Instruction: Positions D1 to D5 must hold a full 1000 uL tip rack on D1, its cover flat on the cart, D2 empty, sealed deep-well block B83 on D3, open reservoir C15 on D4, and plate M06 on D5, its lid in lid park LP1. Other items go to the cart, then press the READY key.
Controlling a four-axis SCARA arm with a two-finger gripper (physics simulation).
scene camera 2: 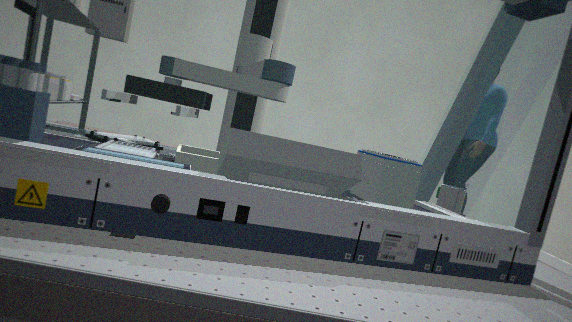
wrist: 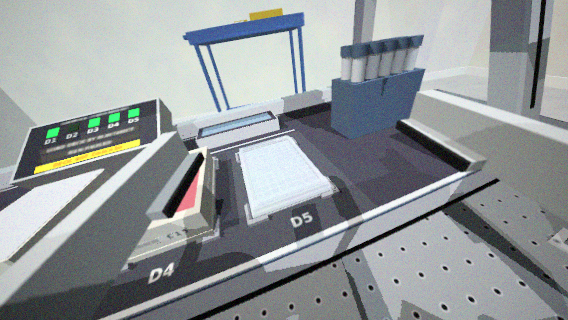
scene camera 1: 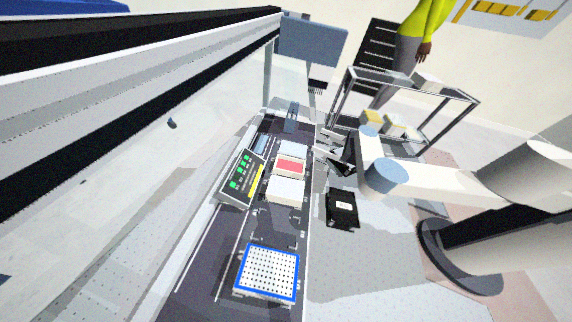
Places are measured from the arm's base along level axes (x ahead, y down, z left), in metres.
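Pixels of known places: gripper, fingertip midpoint: [scene camera 2: 141, 102] [wrist: 297, 127] [scene camera 1: 316, 138]; arm's base, origin of the base link: [scene camera 1: 453, 251].
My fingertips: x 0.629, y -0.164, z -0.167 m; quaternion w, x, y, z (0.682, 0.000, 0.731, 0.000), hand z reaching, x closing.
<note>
For each thing: its top centre in the pictures, then the offset to it from my fingertips. "*": a spot on its surface instead.
- pale plate, middle of its top: [wrist: 274, 161] [scene camera 1: 293, 147] dx +0.085, dy +0.080, dz +0.019 m
- cream reservoir, middle of its top: [wrist: 166, 181] [scene camera 2: 201, 151] [scene camera 1: 290, 164] dx +0.063, dy +0.063, dz +0.141 m
- white block, middle of its top: [wrist: 21, 212] [scene camera 1: 286, 186] dx +0.038, dy +0.047, dz +0.263 m
- panel, surface spot: [wrist: 90, 135] [scene camera 1: 246, 174] * dx +0.176, dy +0.027, dz +0.291 m
- black station, middle of its top: [scene camera 1: 344, 204] dx -0.183, dy +0.095, dz +0.206 m
- white box, middle of its top: [scene camera 1: 429, 77] dx -0.379, dy -0.241, dz -0.399 m
My gripper [scene camera 1: 327, 145] [scene camera 2: 153, 103] [wrist: 297, 127] is open and empty, above the deck's D4–D5 end; in the wrist view its left finger overlaps the reservoir. The pale plate [scene camera 1: 292, 148] [wrist: 277, 172] lies on D5; whether it is lidded is unclear. The cream reservoir [scene camera 2: 200, 158] [wrist: 195, 225] with a red inside is on D4. The white block [scene camera 1: 286, 191] [wrist: 47, 210] stands on D3. D2 is bare. The blue-rimmed tip rack [scene camera 1: 268, 271] [scene camera 2: 390, 172] is on D1. The panel [scene camera 1: 242, 177] [wrist: 90, 135] shows green lights for D1, D3, D4, D5 and a yellow bar.
The blue tube rack [scene camera 1: 291, 117] [scene camera 2: 22, 112] [wrist: 377, 105] stands past D5. A black station [scene camera 1: 342, 209] is beside the deck; another is partly hidden by the gripper. The cart [scene camera 1: 352, 73] carries a white box [scene camera 1: 428, 81] and yellow-topped boxes [scene camera 1: 371, 119]. People stand behind.
</note>
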